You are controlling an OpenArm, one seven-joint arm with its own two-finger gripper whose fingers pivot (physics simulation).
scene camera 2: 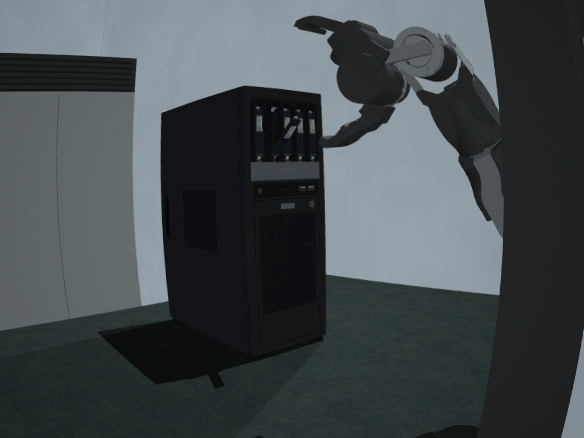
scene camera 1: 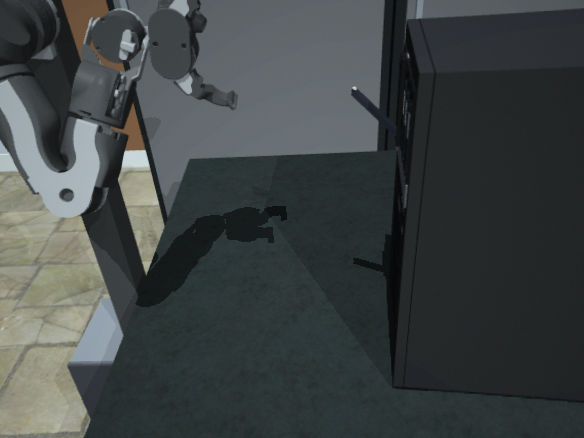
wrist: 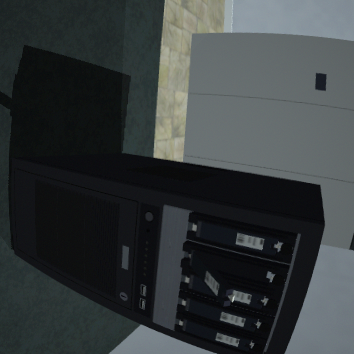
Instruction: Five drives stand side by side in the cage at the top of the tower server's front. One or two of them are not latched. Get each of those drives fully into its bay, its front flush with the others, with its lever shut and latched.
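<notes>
The dark tower server (scene camera 1: 500, 225) (scene camera 2: 287, 325) (wrist: 77, 240) stands upright, its drive cage at the top of its front. The second drive from the left has its lever (scene camera 1: 372, 111) (scene camera 2: 286, 137) (wrist: 210, 280) swung outward and up from its lower end. Whether that drive's body sits flush is too dark to tell. The leftmost drive (scene camera 2: 258, 132) (wrist: 250, 241), third drive (wrist: 241, 297), fourth drive (scene camera 2: 300, 142) (wrist: 232, 318) and rightmost drive (scene camera 2: 312, 132) (wrist: 227, 340) show levers lying flat. My gripper (scene camera 2: 312, 82) is open and empty, in the air in front of the tower, apart from the lever.
The green table top (scene camera 1: 225, 350) (scene camera 2: 400, 340) (wrist: 60, 25) carries the tower. A pale cabinet (scene camera 2: 100, 200) (wrist: 270, 130) stands beyond the table. A dark post (scene camera 2: 535, 225) fills the right side of the second scene view. The arm reaches in from the left in the first scene view.
</notes>
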